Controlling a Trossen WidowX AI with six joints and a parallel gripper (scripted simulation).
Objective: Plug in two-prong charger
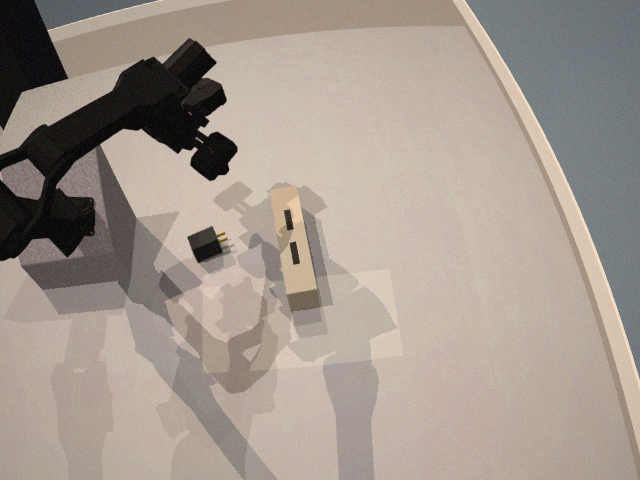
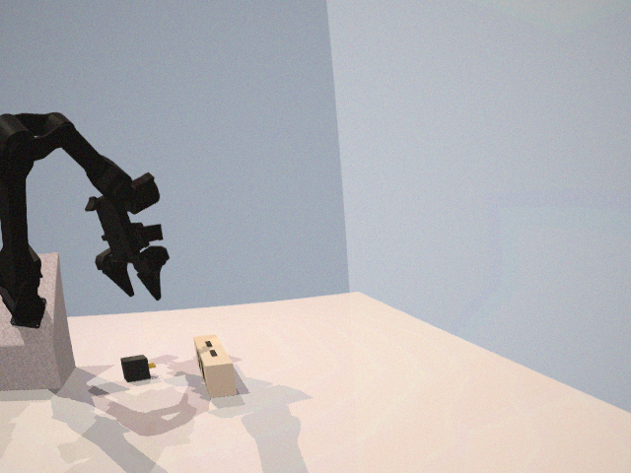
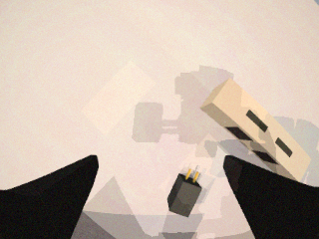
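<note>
The black two-prong charger is 120 mm below my gripper tip, 80 mm to the right of it and 10 mm behind it.
</note>
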